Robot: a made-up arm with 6 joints.
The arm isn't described. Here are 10 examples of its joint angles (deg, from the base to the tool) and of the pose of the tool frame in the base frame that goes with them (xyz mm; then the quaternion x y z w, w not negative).
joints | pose
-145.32 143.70 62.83 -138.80 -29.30 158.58 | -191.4 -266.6 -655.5 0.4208 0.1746 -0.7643 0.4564
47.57 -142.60 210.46 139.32 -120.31 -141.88 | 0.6 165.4 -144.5 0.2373 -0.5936 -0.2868 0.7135
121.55 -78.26 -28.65 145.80 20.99 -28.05 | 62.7 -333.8 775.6 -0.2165 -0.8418 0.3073 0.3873
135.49 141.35 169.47 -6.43 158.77 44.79 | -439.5 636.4 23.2 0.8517 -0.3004 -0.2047 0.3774
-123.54 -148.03 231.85 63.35 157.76 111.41 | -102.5 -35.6 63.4 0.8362 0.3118 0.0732 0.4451
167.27 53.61 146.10 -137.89 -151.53 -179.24 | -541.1 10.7 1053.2 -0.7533 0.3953 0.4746 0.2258
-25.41 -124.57 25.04 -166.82 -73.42 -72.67 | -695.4 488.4 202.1 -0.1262 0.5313 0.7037 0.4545
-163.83 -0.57 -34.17 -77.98 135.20 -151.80 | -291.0 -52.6 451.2 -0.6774 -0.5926 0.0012 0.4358
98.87 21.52 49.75 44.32 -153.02 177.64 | 17.5 567.8 1088.9 0.5783 0.0697 -0.5384 0.6090
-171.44 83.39 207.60 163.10 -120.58 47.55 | -242.4 -178.3 678.4 -0.3633 0.3998 0.4043 0.7381
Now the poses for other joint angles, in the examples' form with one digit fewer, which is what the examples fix.
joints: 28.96 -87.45 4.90 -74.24 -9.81 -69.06
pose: -364 -247 747 0.673 0.001 0.733 0.099
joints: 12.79 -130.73 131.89 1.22 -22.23 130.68
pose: -436 -249 -556 -0.497 0.301 0.806 0.113
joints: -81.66 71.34 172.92 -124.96 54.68 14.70
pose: 164 -540 911 0.279 -0.893 0.091 0.341
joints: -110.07 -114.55 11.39 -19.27 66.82 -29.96
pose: 123 741 425 -0.694 -0.622 0.308 0.191
